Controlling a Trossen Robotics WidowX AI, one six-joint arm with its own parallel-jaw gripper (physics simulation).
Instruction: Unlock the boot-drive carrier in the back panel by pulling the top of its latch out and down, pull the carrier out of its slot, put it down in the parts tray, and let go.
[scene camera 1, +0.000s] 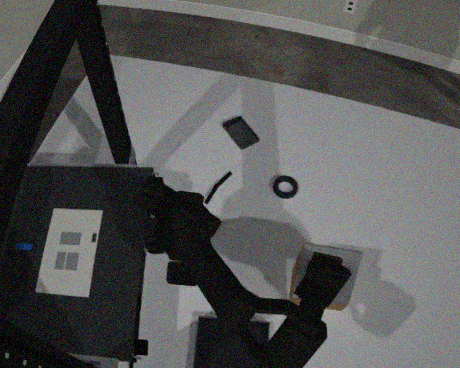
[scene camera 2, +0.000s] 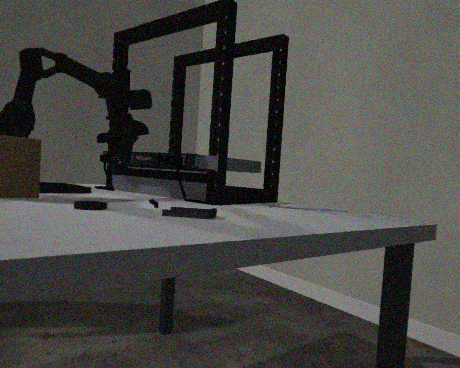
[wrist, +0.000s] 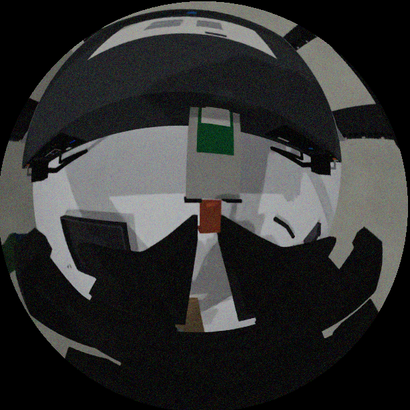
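Pixels of known places: gripper, fingertip midpoint: (scene camera 2: 126, 162); arm's base, origin of the base link: (scene camera 1: 323, 268) (scene camera 2: 13, 150).
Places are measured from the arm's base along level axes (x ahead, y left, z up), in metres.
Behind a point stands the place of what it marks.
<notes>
The boot-drive carrier (wrist: 212, 175) is a grey block with a green label in the wrist view. It reaches from the back panel toward the gripper, with much of its length outside; whether its far end is still inside the slot is hard to tell. Its orange-red latch (wrist: 210, 216) is at the near end. My gripper (wrist: 206, 219) is shut on the latch, one dark fingertip on each side. In scene camera 1 the arm hides the carrier. The parts tray (wrist: 100, 235) (scene camera 1: 212, 350) @[y 0.204, x 0.191, z -0.111 m] is dark and square and lies on the table, left of the fingers in the wrist view.
The dark server chassis (scene camera 1: 120, 280) @[y 0.141, x 0.397, z 0.029 m] (wrist: 190, 70) bears a pale label and sits in a black rack frame (scene camera 1: 107, 90) @[y -0.146, x 0.494, z 0.252 m] (scene camera 2: 222, 100) @[y -0.186, x 0.497, z 0.189 m]. A black ring (scene camera 1: 285, 187) @[y -0.233, x 0.111, z -0.103 m] (scene camera 2: 90, 205) @[y -0.285, x 0.103, z -0.105 m], a curved black strip (scene camera 1: 217, 187) @[y -0.206, x 0.286, z -0.107 m] and a small dark box (scene camera 1: 241, 133) @[y -0.407, x 0.268, z -0.113 m] (scene camera 2: 190, 213) @[y -0.432, x 0.253, z -0.105 m] lie on the table.
</notes>
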